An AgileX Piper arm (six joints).
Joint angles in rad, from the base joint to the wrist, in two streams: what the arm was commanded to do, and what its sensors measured. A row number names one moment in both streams.
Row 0, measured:
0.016 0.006 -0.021 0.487 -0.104 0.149
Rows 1 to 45, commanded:
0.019 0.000 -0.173 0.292 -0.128 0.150
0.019 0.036 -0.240 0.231 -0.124 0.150
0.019 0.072 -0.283 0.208 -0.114 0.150
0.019 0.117 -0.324 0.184 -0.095 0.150
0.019 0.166 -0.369 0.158 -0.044 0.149
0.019 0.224 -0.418 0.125 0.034 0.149
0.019 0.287 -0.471 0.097 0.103 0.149
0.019 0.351 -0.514 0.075 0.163 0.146
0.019 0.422 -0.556 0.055 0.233 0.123
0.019 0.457 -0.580 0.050 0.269 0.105
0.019 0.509 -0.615 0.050 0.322 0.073
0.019 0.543 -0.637 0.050 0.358 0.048
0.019 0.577 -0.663 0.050 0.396 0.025
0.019 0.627 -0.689 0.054 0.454 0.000
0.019 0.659 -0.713 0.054 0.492 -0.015
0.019 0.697 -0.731 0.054 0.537 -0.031
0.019 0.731 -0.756 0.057 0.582 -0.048
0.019 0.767 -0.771 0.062 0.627 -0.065
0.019 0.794 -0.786 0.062 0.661 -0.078
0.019 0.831 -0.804 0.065 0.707 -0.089
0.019 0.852 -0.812 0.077 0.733 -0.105
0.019 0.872 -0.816 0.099 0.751 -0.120
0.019 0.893 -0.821 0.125 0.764 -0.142
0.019 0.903 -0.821 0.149 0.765 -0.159
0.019 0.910 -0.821 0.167 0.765 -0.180
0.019 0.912 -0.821 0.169 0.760 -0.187
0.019 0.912 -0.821 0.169 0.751 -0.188
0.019 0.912 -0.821 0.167 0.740 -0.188
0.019 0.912 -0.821 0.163 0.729 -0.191
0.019 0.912 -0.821 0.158 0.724 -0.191
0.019 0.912 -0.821 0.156 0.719 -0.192
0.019 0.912 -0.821 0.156 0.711 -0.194
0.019 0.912 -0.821 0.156 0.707 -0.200
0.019 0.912 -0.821 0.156 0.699 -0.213
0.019 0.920 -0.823 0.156 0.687 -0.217
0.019 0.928 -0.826 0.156 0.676 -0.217
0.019 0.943 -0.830 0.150 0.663 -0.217
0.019 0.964 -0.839 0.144 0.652 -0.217
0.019 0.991 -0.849 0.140 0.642 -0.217
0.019 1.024 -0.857 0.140 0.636 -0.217
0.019 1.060 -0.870 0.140 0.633 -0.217
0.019 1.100 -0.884 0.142 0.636 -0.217
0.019 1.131 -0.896 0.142 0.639 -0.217
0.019 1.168 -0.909 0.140 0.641 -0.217
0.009 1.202 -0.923 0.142 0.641 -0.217
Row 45, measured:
0.016 1.087 -0.880 0.155 0.653 -0.209
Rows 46 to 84, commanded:
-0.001 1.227 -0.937 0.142 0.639 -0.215
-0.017 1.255 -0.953 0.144 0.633 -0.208
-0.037 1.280 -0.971 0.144 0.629 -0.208
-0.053 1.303 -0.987 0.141 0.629 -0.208
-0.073 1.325 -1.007 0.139 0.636 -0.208
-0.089 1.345 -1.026 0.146 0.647 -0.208
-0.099 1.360 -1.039 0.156 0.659 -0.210
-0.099 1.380 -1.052 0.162 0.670 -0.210
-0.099 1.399 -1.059 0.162 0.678 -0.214
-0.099 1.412 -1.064 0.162 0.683 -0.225
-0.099 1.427 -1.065 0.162 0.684 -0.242
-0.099 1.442 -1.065 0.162 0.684 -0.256
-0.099 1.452 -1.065 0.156 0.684 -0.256
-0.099 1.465 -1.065 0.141 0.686 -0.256
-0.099 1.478 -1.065 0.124 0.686 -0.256
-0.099 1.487 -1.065 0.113 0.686 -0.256
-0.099 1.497 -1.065 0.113 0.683 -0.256
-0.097 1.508 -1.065 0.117 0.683 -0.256
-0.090 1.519 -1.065 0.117 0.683 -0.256
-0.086 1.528 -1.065 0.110 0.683 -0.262
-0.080 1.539 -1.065 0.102 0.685 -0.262
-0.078 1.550 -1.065 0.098 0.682 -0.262
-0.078 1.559 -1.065 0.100 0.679 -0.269
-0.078 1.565 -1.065 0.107 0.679 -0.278
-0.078 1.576 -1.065 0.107 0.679 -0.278
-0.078 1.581 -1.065 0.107 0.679 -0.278
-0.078 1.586 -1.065 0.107 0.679 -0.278
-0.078 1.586 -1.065 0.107 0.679 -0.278
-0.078 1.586 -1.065 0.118 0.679 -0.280
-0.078 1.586 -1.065 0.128 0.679 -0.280
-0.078 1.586 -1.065 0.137 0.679 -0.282
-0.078 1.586 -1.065 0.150 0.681 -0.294
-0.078 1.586 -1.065 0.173 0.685 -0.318
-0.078 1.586 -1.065 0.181 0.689 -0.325
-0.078 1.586 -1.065 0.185 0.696 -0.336
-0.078 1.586 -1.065 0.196 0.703 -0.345
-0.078 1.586 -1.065 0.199 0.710 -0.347
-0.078 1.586 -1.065 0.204 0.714 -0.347
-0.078 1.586 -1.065 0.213 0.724 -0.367
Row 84, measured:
-0.078 1.586 -1.057 0.186 0.699 -0.326
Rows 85 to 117, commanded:
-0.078 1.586 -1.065 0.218 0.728 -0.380
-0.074 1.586 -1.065 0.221 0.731 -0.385
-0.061 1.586 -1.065 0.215 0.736 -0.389
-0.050 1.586 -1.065 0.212 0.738 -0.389
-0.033 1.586 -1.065 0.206 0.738 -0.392
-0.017 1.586 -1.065 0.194 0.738 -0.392
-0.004 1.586 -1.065 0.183 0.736 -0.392
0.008 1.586 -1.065 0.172 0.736 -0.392
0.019 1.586 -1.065 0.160 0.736 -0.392
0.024 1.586 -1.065 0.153 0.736 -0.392
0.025 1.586 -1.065 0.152 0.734 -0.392
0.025 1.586 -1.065 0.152 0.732 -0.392
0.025 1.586 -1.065 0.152 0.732 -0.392
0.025 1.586 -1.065 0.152 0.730 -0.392
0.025 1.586 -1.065 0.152 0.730 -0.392
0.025 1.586 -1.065 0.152 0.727 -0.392
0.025 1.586 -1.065 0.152 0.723 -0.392
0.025 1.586 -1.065 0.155 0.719 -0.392
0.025 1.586 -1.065 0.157 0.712 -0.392
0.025 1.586 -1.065 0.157 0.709 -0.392
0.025 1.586 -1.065 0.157 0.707 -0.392
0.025 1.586 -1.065 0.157 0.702 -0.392
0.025 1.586 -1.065 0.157 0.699 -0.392
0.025 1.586 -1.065 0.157 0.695 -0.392
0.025 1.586 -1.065 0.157 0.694 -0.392
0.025 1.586 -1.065 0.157 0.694 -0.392
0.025 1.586 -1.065 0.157 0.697 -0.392
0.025 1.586 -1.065 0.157 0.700 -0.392
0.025 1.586 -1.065 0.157 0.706 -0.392
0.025 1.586 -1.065 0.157 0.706 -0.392
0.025 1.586 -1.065 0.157 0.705 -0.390
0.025 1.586 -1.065 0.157 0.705 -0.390
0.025 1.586 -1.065 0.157 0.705 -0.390
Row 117, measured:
0.024 1.586 -1.057 0.163 0.709 -0.391
